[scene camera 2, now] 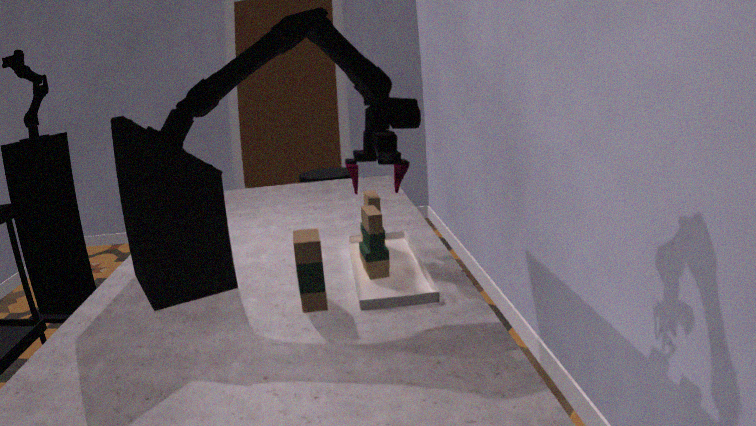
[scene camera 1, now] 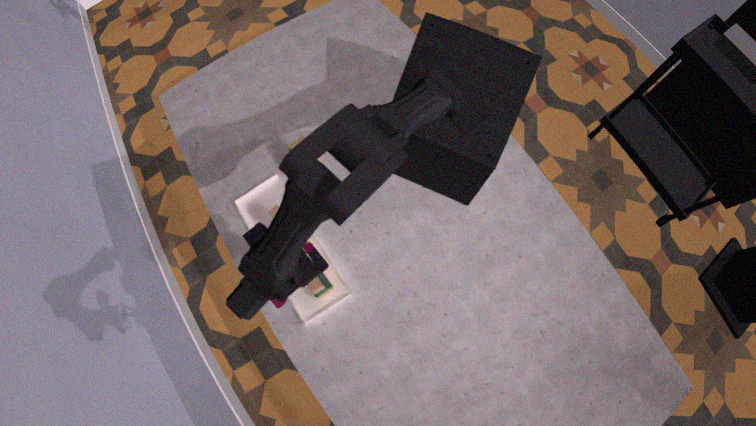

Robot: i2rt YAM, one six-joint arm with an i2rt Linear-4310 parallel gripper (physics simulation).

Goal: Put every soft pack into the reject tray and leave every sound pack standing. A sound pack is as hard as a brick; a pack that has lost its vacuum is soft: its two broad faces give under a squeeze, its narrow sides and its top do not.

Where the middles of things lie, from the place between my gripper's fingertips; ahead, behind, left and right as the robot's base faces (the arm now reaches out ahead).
I see the white reject tray (scene camera 2: pixel 409 284) 1 cm ahead of my hand, 12 cm to the right of it and 13 cm below it.
